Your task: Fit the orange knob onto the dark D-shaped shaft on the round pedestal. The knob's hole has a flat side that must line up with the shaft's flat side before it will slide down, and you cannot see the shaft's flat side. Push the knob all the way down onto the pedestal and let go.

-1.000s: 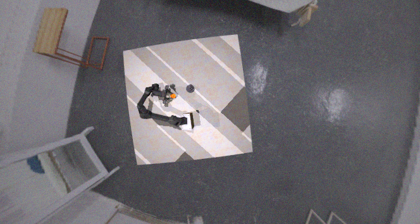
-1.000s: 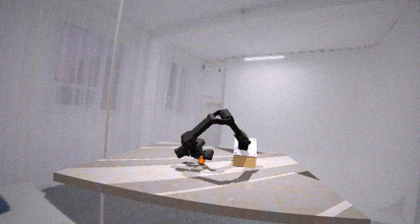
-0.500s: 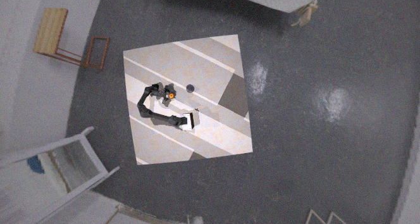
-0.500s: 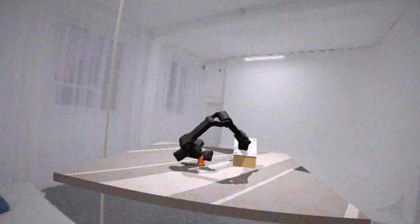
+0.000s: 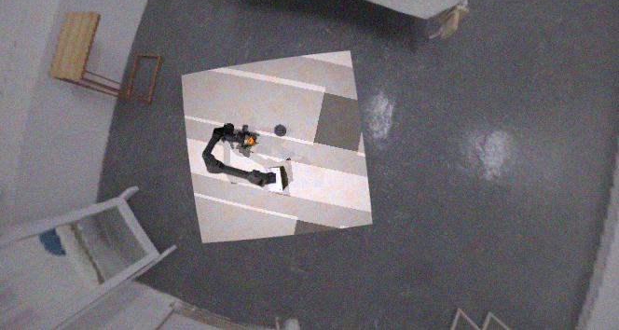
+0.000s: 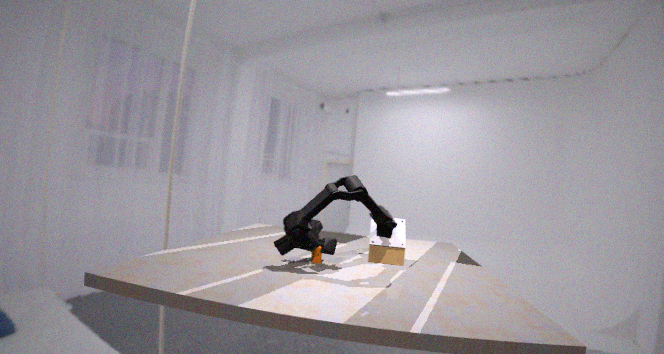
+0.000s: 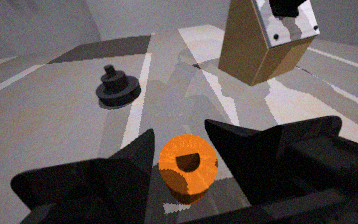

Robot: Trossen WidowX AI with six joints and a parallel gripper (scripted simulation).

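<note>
Now: gripper tip 10 mm short of the orange knob, 40 mm to the right of it and 20 mm above it. From my gripper tip the other things lie so: dark round pedestal (70 mm ahead, 170 mm to the right, 20 mm below).
</note>
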